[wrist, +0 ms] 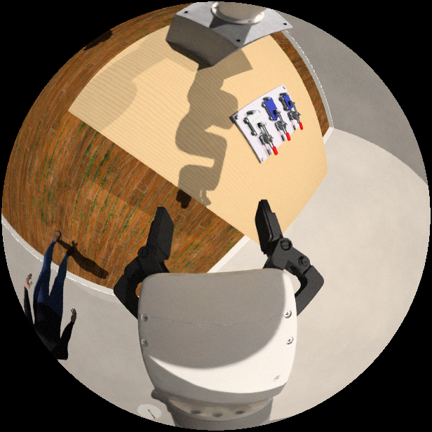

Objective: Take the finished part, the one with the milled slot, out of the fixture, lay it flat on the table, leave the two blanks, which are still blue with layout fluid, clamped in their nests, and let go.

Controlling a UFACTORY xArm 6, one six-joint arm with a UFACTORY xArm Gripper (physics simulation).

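Note:
The fixture is a white plate (252,142) on the tan table (300,175), right of centre in the upper half of the wrist view. Its three nests each have a toggle clamp with a red handle. The nest at the plate's left end holds a pale, silvery part (255,118); its slot is too small to make out. One blue blank (270,107) sits in the middle nest and another blue blank (286,101) in the right nest, with clamps beside them. My gripper (212,212) is open and empty, high above and well away from the fixture, near the table's edge in view.
The robot's grey base (200,37) stands at the top of the view. The arm's shadow falls across the table left of the fixture. Brown plank flooring (60,175) lies beyond the table's edge. A person in dark clothes (49,315) is at the lower left.

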